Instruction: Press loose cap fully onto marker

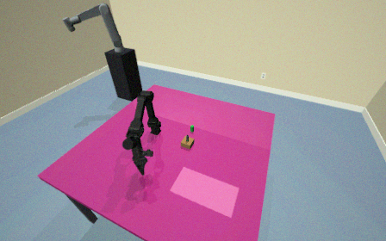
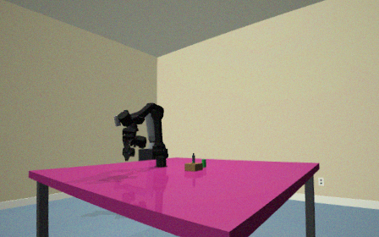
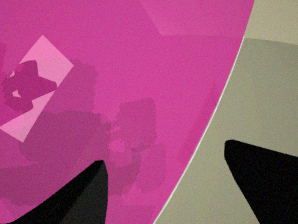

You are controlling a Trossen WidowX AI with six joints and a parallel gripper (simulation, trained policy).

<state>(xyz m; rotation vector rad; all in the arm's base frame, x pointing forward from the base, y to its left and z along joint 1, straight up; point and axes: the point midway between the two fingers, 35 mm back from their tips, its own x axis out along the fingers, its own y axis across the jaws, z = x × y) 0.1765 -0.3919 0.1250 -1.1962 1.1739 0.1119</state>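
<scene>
Now: the green cap 54 cm to the left of my gripper tip, 7 cm below it and 6 cm ahead of it. From my gripper tip the other things lie so: holder block (39 cm to the left, 9 cm ahead, 8 cm below).
</scene>
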